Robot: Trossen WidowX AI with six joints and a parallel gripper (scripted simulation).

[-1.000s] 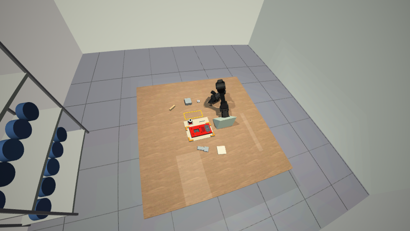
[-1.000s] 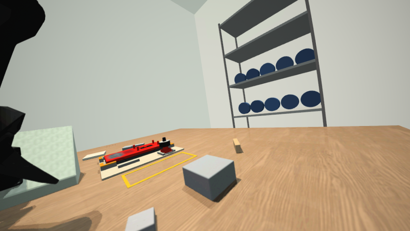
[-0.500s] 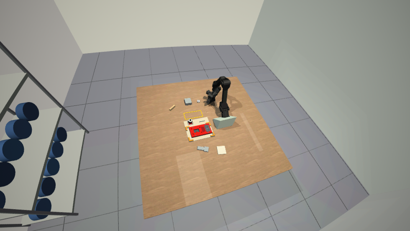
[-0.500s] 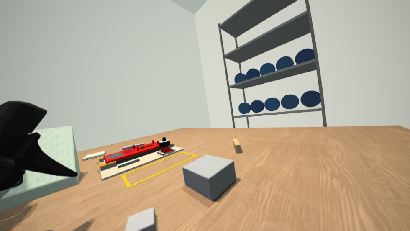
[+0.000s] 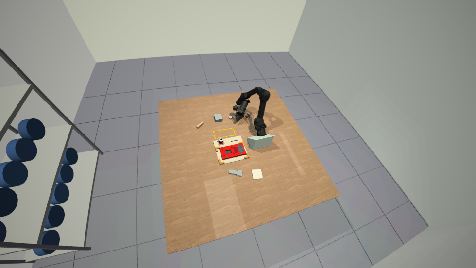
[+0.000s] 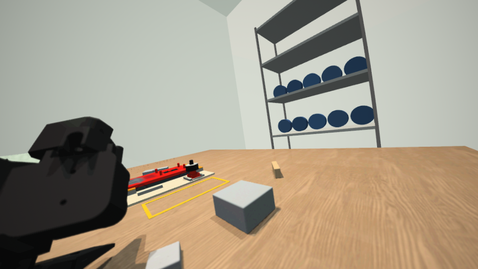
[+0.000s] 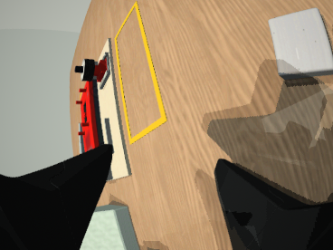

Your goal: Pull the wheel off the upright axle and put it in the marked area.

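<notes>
My gripper tip is 200 mm short of the wheel and 160 mm to the right of it. Also, from my gripper tip: upright axle: 200 mm ahead, 160 mm to the left, 10 mm below; then small wooden block: 320 mm ahead, 70 mm to the right, 30 mm below; then grey block: 140 mm ahead, 100 mm to the right, 20 mm below.
</notes>
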